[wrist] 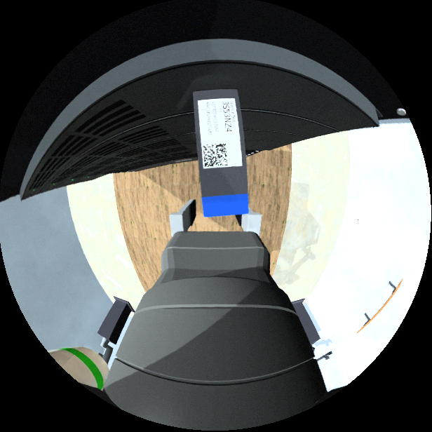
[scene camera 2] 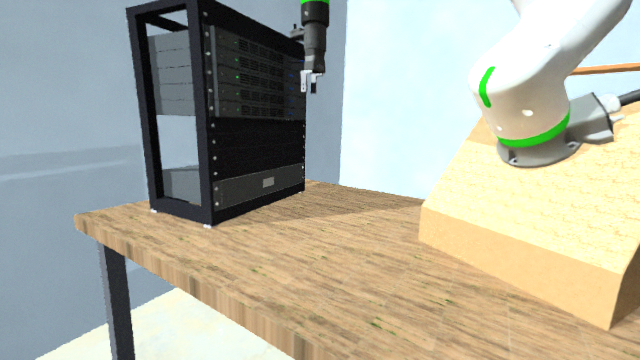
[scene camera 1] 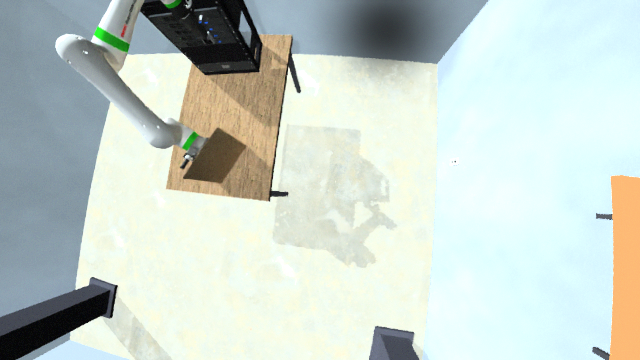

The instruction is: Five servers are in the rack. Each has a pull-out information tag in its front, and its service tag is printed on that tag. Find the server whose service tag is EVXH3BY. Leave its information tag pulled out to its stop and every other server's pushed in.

Observation:
I see my gripper (scene camera 2: 308, 92) and a black rack (scene camera 2: 231, 72).
The black rack is seen too in the wrist view (wrist: 128, 106). My gripper is seen too in the wrist view (wrist: 215, 207).

